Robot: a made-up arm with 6 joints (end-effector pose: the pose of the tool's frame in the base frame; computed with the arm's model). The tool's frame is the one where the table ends.
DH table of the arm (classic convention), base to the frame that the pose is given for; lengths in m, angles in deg. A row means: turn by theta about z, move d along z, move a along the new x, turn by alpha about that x. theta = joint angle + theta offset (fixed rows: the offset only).
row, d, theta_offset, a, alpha
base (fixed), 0, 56.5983, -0.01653, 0
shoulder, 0.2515, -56.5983, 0.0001, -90
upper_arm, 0, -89.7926, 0.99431, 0
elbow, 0.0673, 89.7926, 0.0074, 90
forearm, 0.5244, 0, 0.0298, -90
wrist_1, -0.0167, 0, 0.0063, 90
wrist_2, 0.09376, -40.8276, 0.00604, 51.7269
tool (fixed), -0.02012, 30.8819, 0, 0
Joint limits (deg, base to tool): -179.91..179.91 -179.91..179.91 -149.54..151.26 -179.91..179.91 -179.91..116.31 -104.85..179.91
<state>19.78 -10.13 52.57 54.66 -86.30 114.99</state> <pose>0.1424 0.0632 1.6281 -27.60 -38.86 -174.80</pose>
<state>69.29 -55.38 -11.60 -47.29 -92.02 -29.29</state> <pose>-0.5687 -1.2277 0.9951 170.69 30.78 -99.78</pose>
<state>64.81 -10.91 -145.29 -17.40 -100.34 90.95</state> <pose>-0.2317 -0.2984 0.7474 144.08 16.21 150.89</pose>
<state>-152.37 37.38 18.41 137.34 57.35 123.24</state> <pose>-0.8769 -0.6228 1.4089 49.43 -59.11 104.68</pose>
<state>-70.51 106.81 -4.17 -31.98 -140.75 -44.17</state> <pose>0.5316 -1.3321 -0.1074 80.36 -64.63 -141.90</pose>
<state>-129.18 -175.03 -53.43 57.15 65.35 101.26</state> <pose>-0.0739 -0.3321 -1.1609 -111.98 -21.81 -63.02</pose>
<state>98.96 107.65 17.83 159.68 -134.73 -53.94</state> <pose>-0.2866 1.2654 -0.3792 -36.49 32.45 -133.31</pose>
